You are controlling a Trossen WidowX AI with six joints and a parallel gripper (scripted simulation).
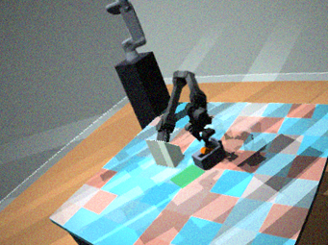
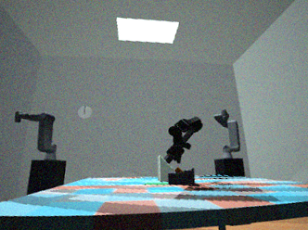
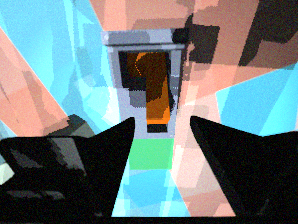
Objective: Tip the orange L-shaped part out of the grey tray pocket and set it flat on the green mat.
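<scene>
My gripper tip is 40 mm to the right of the orange L-shaped part and 80 mm above it. Also, from my gripper tip: green mat: 70 mm behind, 130 mm to the right, 130 mm below.
</scene>
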